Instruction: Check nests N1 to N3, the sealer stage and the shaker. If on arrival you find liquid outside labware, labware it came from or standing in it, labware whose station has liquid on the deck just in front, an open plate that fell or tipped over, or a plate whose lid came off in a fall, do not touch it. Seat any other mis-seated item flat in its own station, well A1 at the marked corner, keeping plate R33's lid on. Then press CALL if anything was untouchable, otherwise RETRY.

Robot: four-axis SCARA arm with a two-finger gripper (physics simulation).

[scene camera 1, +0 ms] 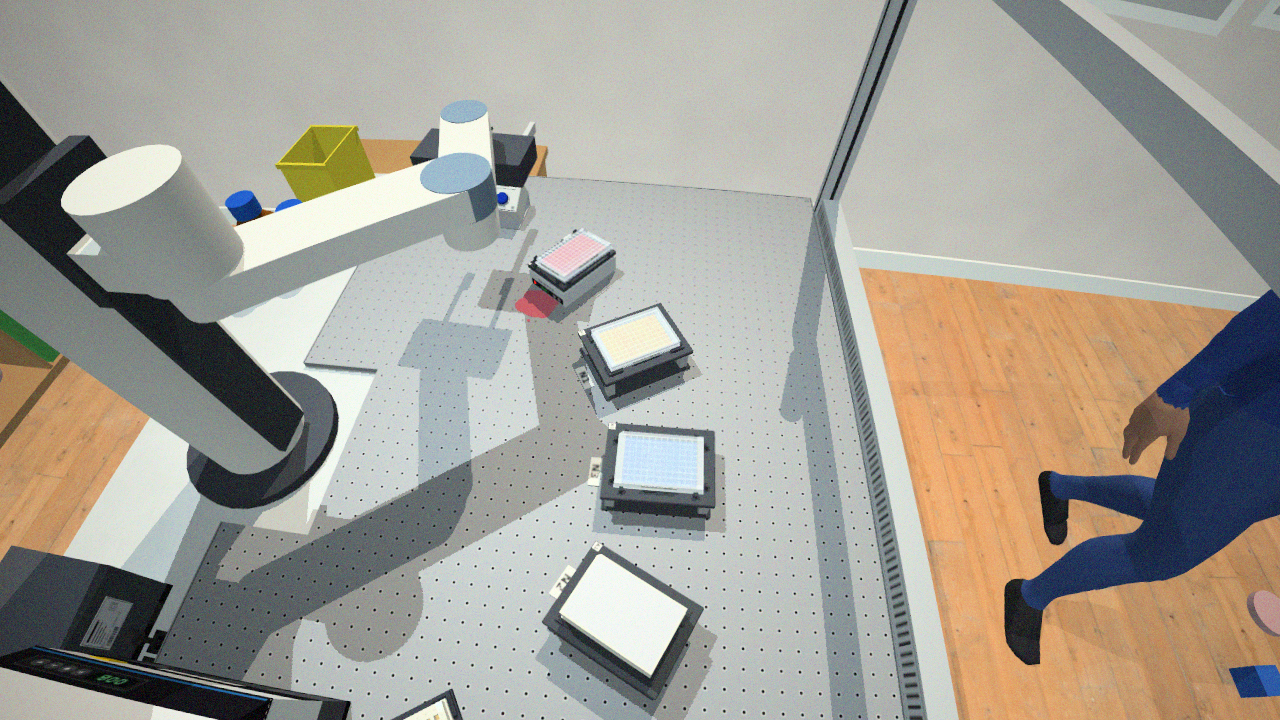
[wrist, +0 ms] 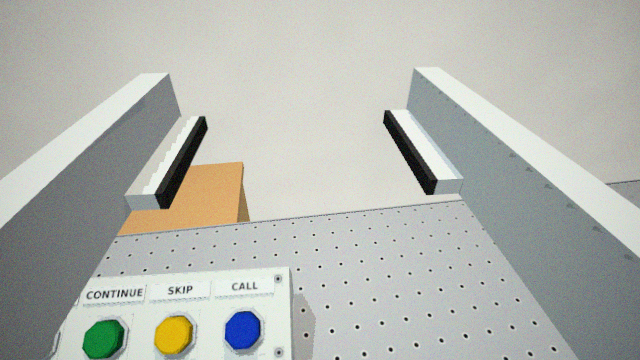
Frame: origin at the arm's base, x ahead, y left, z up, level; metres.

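Seen in the pictures: gripper, between the fingertips: (scene camera 1: 509, 124) (wrist: 296, 97); arm's base, origin of its link: (scene camera 1: 266, 438).
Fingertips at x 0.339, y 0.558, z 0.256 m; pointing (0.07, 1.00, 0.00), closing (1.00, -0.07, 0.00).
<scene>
Pixels of each thing's top centre, then the offset from my fingertips to it. "spot": a spot on its surface instead.
- plate with pink wells, centre of its top: (scene camera 1: 573, 249) 0.136 m ahead, 0.151 m right, 0.165 m down
- red liquid, centre of its top: (scene camera 1: 537, 305) 0.072 m ahead, 0.232 m right, 0.242 m down
- yellow-welled plate, centre of its top: (scene camera 1: 635, 335) 0.270 m ahead, 0.340 m right, 0.174 m down
- light-blue plate, centre of its top: (scene camera 1: 660, 459) 0.324 m ahead, 0.561 m right, 0.177 m down
- nest N3, centre of its top: (scene camera 1: 660, 460) 0.324 m ahead, 0.560 m right, 0.181 m down
- white-topped item, centre of its top: (scene camera 1: 623, 610) 0.290 m ahead, 0.774 m right, 0.142 m down
- nest N2, a spot on its surface: (scene camera 1: 572, 628) spot: 0.230 m ahead, 0.794 m right, 0.181 m down
- button box, centre of its top: (wrist: 142, 294) (scene camera 1: 471, 181) 0.120 m back, 0.038 m left, 0.159 m down
- blue CALL button, centre of its top: (wrist: 241, 322) (scene camera 1: 501, 194) 0.046 m back, 0.010 m left, 0.168 m down
- SKIP, centre of its top: (wrist: 169, 331) 0.097 m back, 0.011 m left, 0.168 m down
- CONTINUE, centre of its top: (wrist: 96, 336) 0.146 m back, 0.015 m left, 0.168 m down
- yellow bin, a spot on its surface: (scene camera 1: 329, 165) spot: 0.404 m back, 0.010 m right, 0.098 m down
- dark instrument, a spot on its surface: (scene camera 1: 80, 608) spot: 0.383 m back, 0.864 m right, 0.141 m down
- frame post, a spot on its surface: (scene camera 1: 863, 98) spot: 0.676 m ahead, 0.126 m left, 0.047 m up
A plate with pink wells (scene camera 1: 574, 254) sits on a grey block station, with red liquid (scene camera 1: 537, 302) on the deck just in front. A yellow-welled plate (scene camera 1: 637, 338) lies on a black station whose tag is too small to read. A light-blue plate (scene camera 1: 660, 462) lies in nest N3 (scene camera 1: 707, 470). A white-topped item (scene camera 1: 623, 611) lies on nest N2 (scene camera 1: 572, 628). Another nest is cut off at the bottom edge. The button box (scene camera 1: 514, 213) (wrist: 285, 300) shows a blue CALL button (scene camera 1: 502, 197) (wrist: 243, 330); RETRY does not show. My gripper (wrist: 295, 97) is shut and empty, beyond the box in the wrist view.
SKIP (wrist: 173, 334) and CONTINUE (wrist: 103, 338) buttons are left of CALL. A yellow bin (scene camera 1: 329, 165) and blue-capped bottles (scene camera 1: 242, 205) stand left of the arm. A dark instrument (scene camera 1: 80, 608) is at lower left. A person in blue (scene camera 1: 1199, 501) stands outside the frame post (scene camera 1: 863, 98).
</scene>
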